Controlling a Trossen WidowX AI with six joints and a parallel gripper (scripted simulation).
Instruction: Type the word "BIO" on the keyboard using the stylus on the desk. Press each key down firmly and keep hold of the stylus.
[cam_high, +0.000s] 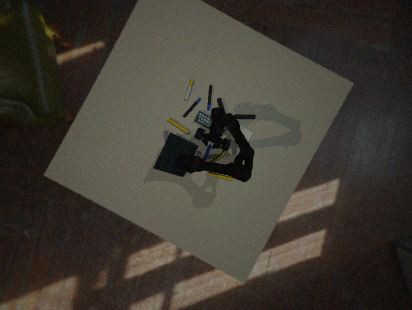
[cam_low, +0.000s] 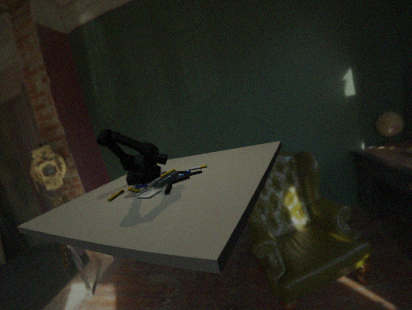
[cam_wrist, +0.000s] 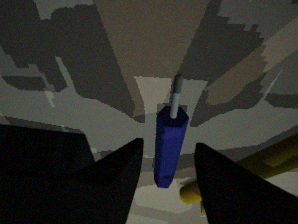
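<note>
Right now the blue stylus is 1 cm below my gripper tip. Also, from my gripper tip: white note: 15 cm to the right, 13 cm ahead, 1 cm below; grey stylus tip: 4 cm ahead, 1 cm below.
</note>
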